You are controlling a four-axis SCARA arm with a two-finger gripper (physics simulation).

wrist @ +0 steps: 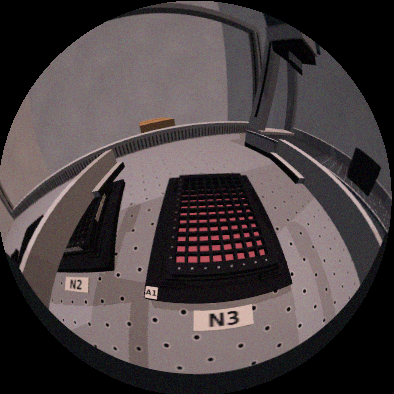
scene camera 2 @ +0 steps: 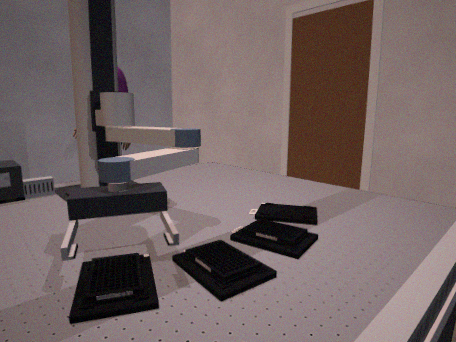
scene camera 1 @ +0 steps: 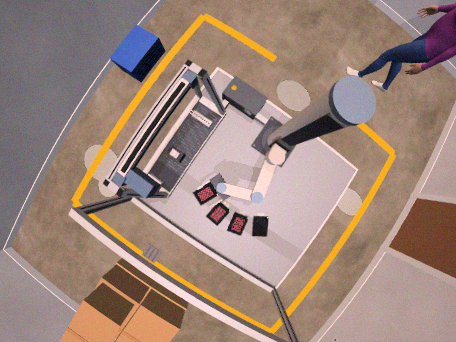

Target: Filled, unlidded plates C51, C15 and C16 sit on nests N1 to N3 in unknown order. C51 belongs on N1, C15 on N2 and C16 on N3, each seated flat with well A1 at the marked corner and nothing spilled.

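Places are measured from the arm's base along level axes (x ahead, y left, z up), in metres.
Where they show: gripper, between the fingertips: point(wrist: 196, 145) point(scene camera 2: 123, 246) point(scene camera 1: 203, 198).
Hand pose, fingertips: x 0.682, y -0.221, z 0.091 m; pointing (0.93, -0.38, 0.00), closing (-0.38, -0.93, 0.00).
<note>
Each offset is from my fingertips to the top centre of the thing. "spot": to the spot under its first point. Level surfaces: height alone.
My gripper point(scene camera 2: 121, 242) point(wrist: 196, 145) is open and empty, its fingers spread above and behind nest N3 {dy -0.006, dx -0.026, dz -0.060 m} point(scene camera 2: 112, 310) point(wrist: 225, 291). A filled plate {dy -0.006, dx -0.026, dz -0.052 m} point(scene camera 1: 205, 193) point(scene camera 2: 114, 274) point(wrist: 217, 225) sits on N3 and looks flat; its code is not readable. The nest's A1 mark {dy +0.075, dx -0.073, dz -0.066 m} point(wrist: 151, 292) is at the near left in the wrist view. Another filled plate {dy +0.163, dx +0.048, dz -0.052 m} point(scene camera 1: 218, 213) point(scene camera 2: 220, 256) point(wrist: 86, 229) sits on N2, code unreadable. Plate C16 {dy +0.340, dx +0.030, dz -0.052 m} point(scene camera 1: 237, 223) point(scene camera 2: 277, 232) sits on the OUT nest beside N2. The end nest {dy +0.501, dx -0.052, dz -0.060 m} point(scene camera 1: 260, 226) point(scene camera 2: 286, 213) bears no plate. No spill is visible.
The arm's column point(scene camera 1: 310, 117) point(scene camera 2: 82, 75) stands at the back of the perforated deck {dz -0.078 m} point(scene camera 1: 305, 200) point(scene camera 2: 200, 317). A gantry machine point(scene camera 1: 152, 125) and a dark grey box {spot: dy -0.172, dx -0.795, dz +0.036 m} point(scene camera 1: 245, 96) stand beside the deck. A low wall point(scene camera 1: 200, 242) runs along its front. A person point(scene camera 1: 400, 50) stands outside.
</note>
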